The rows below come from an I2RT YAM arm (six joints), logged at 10 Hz.
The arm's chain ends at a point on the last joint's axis. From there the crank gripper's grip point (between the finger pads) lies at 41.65 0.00 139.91 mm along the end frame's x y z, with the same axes.
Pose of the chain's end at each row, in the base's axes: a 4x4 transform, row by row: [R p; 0 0 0 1], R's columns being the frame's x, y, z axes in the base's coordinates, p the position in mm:
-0.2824 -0.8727 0.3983 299.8; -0.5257 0.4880 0.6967 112.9; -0.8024 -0.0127 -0.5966 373.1; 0 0 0 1
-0.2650 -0.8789 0.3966 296.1; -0.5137 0.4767 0.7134 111.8; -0.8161 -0.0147 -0.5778 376.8; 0 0 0 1
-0.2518 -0.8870 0.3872 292.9; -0.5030 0.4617 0.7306 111.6; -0.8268 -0.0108 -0.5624 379.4; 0 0 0 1
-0.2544 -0.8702 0.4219 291.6; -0.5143 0.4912 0.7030 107.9; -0.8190 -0.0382 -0.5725 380.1; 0 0 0 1
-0.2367 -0.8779 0.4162 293.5; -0.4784 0.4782 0.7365 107.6; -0.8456 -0.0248 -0.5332 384.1; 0 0 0 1
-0.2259 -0.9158 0.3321 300.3; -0.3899 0.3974 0.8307 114.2; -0.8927 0.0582 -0.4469 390.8; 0 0 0 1
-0.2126 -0.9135 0.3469 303.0; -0.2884 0.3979 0.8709 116.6; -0.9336 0.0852 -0.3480 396.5; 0 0 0 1
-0.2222 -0.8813 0.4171 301.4; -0.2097 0.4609 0.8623 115.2; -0.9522 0.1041 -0.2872 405.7; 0 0 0 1
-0.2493 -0.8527 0.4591 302.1; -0.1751 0.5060 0.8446 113.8; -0.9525 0.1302 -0.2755 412.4; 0 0 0 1
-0.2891 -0.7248 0.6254 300.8; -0.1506 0.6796 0.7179 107.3; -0.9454 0.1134 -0.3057 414.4; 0 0 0 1
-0.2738 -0.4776 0.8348 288.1; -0.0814 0.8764 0.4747 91.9; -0.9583 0.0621 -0.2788 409.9; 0 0 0 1
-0.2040 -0.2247 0.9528 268.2; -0.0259 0.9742 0.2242 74.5; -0.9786 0.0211 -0.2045 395.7; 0 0 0 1
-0.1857 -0.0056 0.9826 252.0; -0.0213 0.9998 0.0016 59.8; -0.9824 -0.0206 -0.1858 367.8; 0 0 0 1
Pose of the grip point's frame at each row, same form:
-0.2824 -0.8727 0.3983 343.8; -0.5257 0.4880 0.6967 188.5; -0.8024 -0.0127 -0.5966 256.2; 0 0 0 1
-0.2650 -0.8789 0.3966 340.6; -0.5137 0.4767 0.7134 190.2; -0.8161 -0.0147 -0.5778 262.0; 0 0 0 1
-0.2518 -0.8870 0.3872 336.6; -0.5030 0.4617 0.7306 192.9; -0.8268 -0.0108 -0.5624 266.3; 0 0 0 1
-0.2544 -0.8702 0.4219 340.0; -0.5143 0.4912 0.7030 184.8; -0.8190 -0.0382 -0.5725 265.9; 0 0 0 1
-0.2367 -0.8779 0.4162 341.9; -0.4784 0.4782 0.7365 190.7; -0.8456 -0.0248 -0.5332 274.3; 0 0 0 1
-0.2259 -0.9158 0.3321 337.4; -0.3899 0.3974 0.8307 214.2; -0.8927 0.0582 -0.4469 291.1; 0 0 0 1
-0.2126 -0.9135 0.3469 342.7; -0.2884 0.3979 0.8709 226.4; -0.9336 0.0852 -0.3480 308.9; 0 0 0 1
-0.2222 -0.8813 0.4171 350.5; -0.2097 0.4609 0.8623 227.1; -0.9522 0.1041 -0.2872 325.9; 0 0 0 1
-0.2493 -0.8527 0.4591 355.9; -0.1751 0.5060 0.8446 224.7; -0.9525 0.1302 -0.2755 334.2; 0 0 0 1
-0.2891 -0.7248 0.6254 376.3; -0.1506 0.6796 0.7179 201.5; -0.9454 0.1134 -0.3057 332.3; 0 0 0 1
-0.2738 -0.4776 0.8348 393.5; -0.0814 0.8764 0.4747 154.9; -0.9583 0.0621 -0.2788 331.0; 0 0 0 1
-0.2040 -0.2247 0.9528 393.0; -0.0259 0.9742 0.2242 104.8; -0.9786 0.0211 -0.2045 326.3; 0 0 0 1
-0.1857 -0.0056 0.9826 381.7; -0.0213 0.9998 0.0016 59.1; -0.9824 -0.0206 -0.1858 300.9; 0 0 0 1

